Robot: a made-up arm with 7 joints.
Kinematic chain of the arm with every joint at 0, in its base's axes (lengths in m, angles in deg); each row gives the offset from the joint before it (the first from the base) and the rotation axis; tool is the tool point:
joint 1: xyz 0 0 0 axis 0 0.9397 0.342
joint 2: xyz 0 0 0 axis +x
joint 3: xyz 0 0 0 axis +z
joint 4: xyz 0.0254 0 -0.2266 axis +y
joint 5: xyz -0.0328 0 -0.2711 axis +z
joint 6: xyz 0 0 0 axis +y
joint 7: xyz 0 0 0 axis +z
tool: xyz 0 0 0
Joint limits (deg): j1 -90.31..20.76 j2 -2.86..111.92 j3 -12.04..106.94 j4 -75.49..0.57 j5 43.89..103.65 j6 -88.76..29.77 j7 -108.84..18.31
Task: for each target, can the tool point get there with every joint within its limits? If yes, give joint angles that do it. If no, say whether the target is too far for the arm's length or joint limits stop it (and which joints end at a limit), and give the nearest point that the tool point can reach.
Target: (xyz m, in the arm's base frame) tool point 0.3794 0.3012 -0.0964
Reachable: yes | joints -43.11 52.48 -1.65 -32.81 58.39 -6.66 -73.14
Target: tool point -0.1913 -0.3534 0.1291
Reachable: no: joint limits stop it (at a limit: joint 1, joint 2, joint 3, joint 4) | nearest point 0.2765 -0.2637 0.1967 | short by 0.481 m
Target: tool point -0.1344 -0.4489 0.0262
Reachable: no: joint limits stop it (at a limit: joint 1, joint 2, joint 3, joint 4) | nearest point 0.2765 -0.2637 0.1967 | short by 0.482 m
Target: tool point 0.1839 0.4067 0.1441
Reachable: yes | joints -81.72 58.17 84.24 -54.66 52.30 -19.48 -60.24
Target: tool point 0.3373 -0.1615 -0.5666
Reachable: no: too far | nearest point 0.2625 -0.0686 -0.4202 | short by 0.189 m
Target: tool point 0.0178 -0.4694 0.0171
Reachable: no: joint limits stop it (at a limit: joint 1, joint 2, joint 3, joint 4) | nearest point 0.2765 -0.2637 0.1967 | short by 0.376 m
